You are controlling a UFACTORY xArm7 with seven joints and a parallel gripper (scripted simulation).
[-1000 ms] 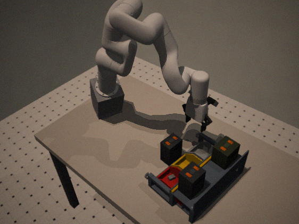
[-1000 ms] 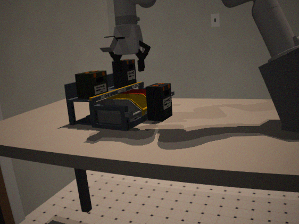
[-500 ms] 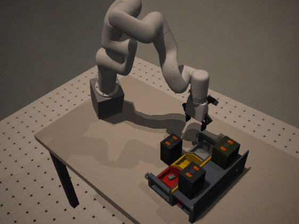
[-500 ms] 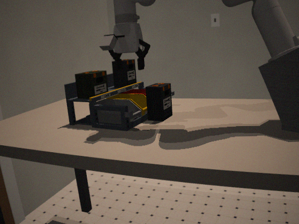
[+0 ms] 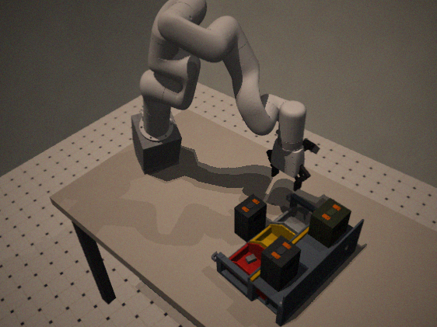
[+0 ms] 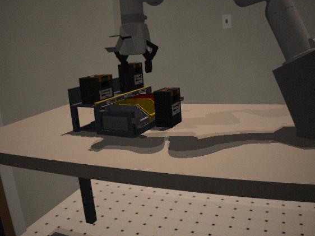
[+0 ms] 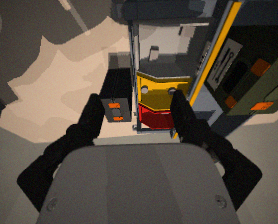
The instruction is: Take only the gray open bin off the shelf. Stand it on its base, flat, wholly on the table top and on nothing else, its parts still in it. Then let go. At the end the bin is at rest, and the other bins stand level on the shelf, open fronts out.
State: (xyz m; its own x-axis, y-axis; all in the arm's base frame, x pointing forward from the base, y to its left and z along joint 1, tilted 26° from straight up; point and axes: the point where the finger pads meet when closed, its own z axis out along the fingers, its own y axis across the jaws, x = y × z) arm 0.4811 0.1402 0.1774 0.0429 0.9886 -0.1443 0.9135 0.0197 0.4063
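My hand is 170 mm above the gray open bin and 80 mm short of it. Round my hand: yellow bin: 170 mm below, 120 mm to the right, 80 mm ahead; red bin: 230 mm to the right, 170 mm below, 70 mm ahead; dark box: 150 mm below, 100 mm to the right, 60 mm behind.
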